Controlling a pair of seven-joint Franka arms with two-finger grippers.
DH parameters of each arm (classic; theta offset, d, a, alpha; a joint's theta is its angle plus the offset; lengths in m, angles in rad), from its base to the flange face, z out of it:
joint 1: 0 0.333 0 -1.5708
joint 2: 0 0 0 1.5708
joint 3: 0 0.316 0.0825 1.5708
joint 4: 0 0 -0.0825 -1.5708
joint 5: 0 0.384 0 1.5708
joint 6: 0 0 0.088 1.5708
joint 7: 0 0.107 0 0
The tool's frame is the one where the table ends.
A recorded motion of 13 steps. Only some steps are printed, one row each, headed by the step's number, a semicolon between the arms.
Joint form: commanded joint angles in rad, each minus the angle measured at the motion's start. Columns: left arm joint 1, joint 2, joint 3, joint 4, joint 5, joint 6, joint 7; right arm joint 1, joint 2, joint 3, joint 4, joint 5, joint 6, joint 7.
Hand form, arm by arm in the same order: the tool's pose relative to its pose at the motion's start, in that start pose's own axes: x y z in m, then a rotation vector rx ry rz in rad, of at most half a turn. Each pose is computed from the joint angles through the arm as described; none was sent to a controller.
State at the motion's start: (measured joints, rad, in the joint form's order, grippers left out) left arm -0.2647 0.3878 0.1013 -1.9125 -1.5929 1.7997 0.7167; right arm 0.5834 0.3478 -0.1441 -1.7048 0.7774 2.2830 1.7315
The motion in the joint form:
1: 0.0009 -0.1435 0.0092 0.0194 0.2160 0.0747 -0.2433; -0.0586 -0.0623 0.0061 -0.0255 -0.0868 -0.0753 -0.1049
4: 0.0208 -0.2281 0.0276 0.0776 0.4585 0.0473 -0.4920; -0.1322 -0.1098 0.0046 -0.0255 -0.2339 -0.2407 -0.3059
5: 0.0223 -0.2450 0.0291 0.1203 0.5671 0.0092 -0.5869; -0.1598 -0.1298 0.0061 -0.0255 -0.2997 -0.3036 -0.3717
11: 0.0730 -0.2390 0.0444 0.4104 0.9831 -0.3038 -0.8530; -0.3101 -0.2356 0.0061 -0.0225 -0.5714 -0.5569 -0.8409
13: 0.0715 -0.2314 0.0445 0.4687 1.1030 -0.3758 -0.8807; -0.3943 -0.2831 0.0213 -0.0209 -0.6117 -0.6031 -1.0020
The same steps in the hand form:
1: -0.0011 0.0774 -0.0308 0.1744 -0.0064 -0.0349; 0.0158 -0.0045 -0.0381 -0.0148 0.0502 -0.1294
4: -0.0027 0.1356 -0.0683 0.3528 -0.0182 -0.1017; 0.0449 -0.0090 -0.0770 -0.1088 0.1601 -0.3614
5: -0.0048 0.1576 -0.0748 0.4379 -0.0427 -0.1235; 0.0565 -0.0088 -0.0929 -0.1501 0.2094 -0.4385
11: -0.0086 0.2401 -0.1334 0.8209 -0.1159 -0.1972; 0.1228 -0.0082 -0.1912 -0.3562 0.3811 -0.8610
13: -0.0128 0.2496 -0.1431 0.9468 -0.1339 -0.2084; 0.1455 -0.0073 -0.2377 -0.3749 0.3916 -0.9707

